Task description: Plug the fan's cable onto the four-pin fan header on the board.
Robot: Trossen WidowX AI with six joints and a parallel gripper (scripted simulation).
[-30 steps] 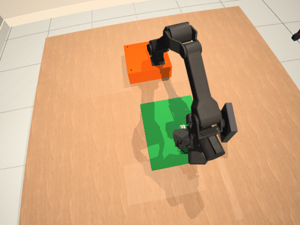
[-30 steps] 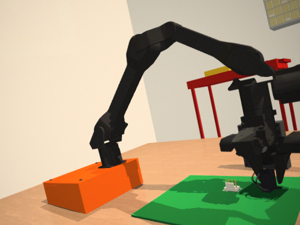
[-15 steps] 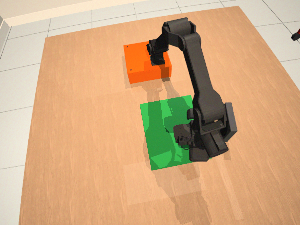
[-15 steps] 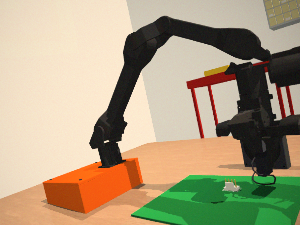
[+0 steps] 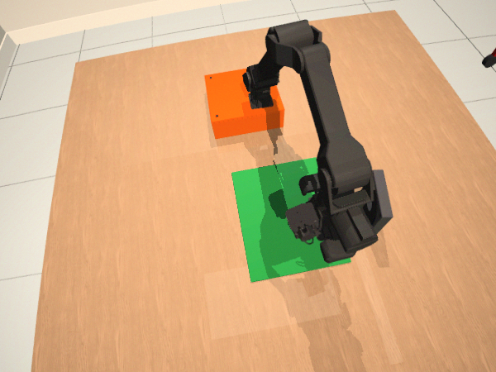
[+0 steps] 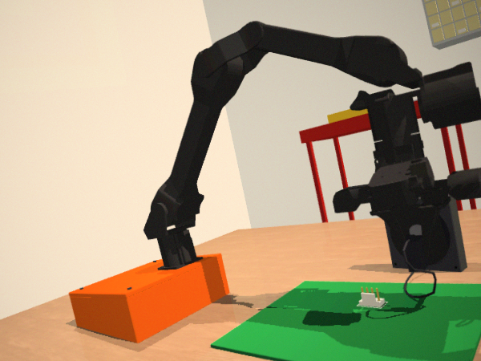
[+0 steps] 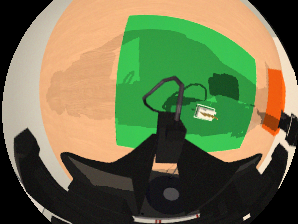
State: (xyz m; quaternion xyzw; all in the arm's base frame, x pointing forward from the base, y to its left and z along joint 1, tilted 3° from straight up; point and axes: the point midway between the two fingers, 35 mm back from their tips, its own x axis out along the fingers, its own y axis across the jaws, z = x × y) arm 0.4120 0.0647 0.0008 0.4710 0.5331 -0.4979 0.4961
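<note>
Now: the white four-pin fan header 7 cm behind my gripper tip, 6 cm below it and 2 cm to the right of it. The rest, counted from my gripper tip: fan: 14 cm to the left, 4 cm behind, 1 cm below; then green board: 8 cm below, 8 cm behind, 6 cm to the right; then plug: 1 cm to the right, 1 cm above.
</note>
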